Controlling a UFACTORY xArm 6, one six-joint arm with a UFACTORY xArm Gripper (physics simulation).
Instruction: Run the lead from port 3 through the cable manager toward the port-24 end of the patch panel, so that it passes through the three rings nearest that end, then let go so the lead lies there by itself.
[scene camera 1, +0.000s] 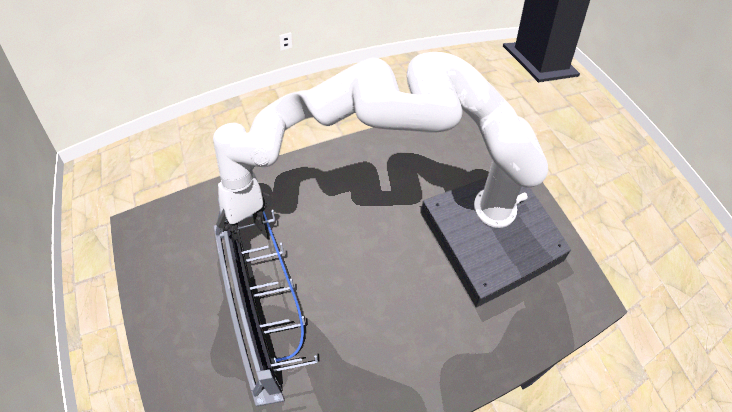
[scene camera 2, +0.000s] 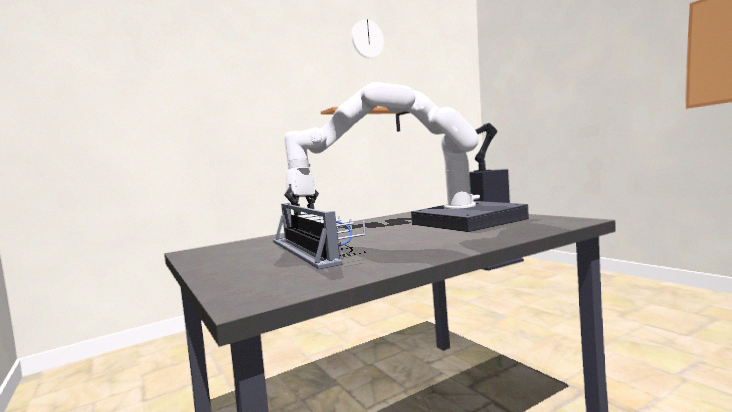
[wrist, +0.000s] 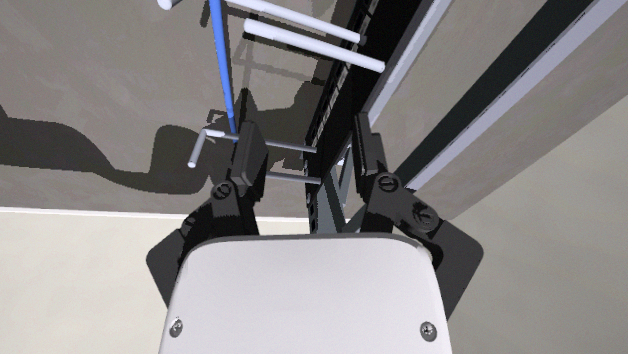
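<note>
The blue lead leaves the near end of the black patch panel, bows outward and runs along the outer ends of the white rings to the far end. Whether it lies inside each ring is hard to tell. In the wrist view its end goes out of sight beside the farthest ring, behind the left finger. My gripper is open, low over the panel's far end, its fingers either side of the panel's face, with no lead between them.
A grey stand holds the panel, and its top rail runs close to my right finger. The dark base block bears the arm on the grey table.
</note>
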